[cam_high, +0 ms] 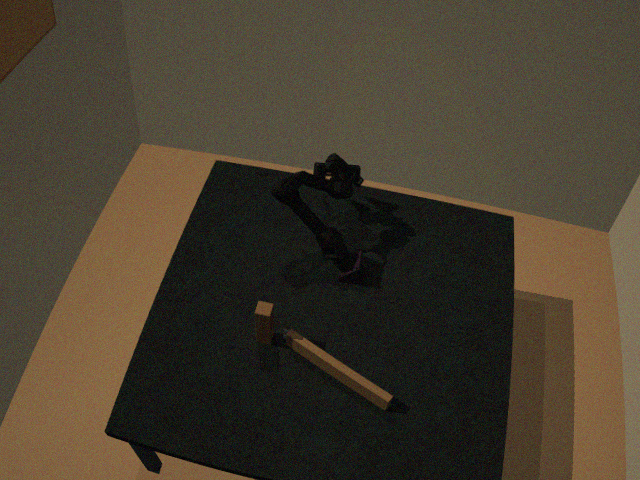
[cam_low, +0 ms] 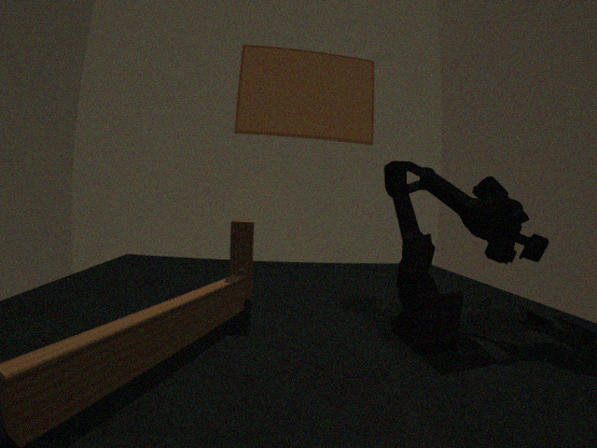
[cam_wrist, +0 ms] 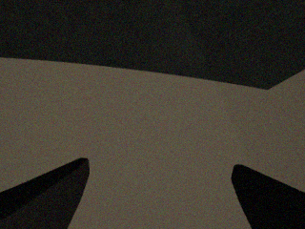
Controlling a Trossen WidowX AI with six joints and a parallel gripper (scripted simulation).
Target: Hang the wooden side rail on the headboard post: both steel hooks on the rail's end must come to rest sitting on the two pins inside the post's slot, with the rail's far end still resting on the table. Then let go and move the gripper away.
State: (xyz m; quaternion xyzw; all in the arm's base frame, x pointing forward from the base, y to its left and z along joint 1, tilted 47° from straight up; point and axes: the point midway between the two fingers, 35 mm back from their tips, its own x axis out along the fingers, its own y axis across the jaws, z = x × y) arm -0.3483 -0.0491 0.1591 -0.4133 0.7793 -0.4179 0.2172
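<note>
The wooden headboard post is 710 mm ahead of my gripper tip, 30 mm to the right of it and 50 mm below it.
</note>
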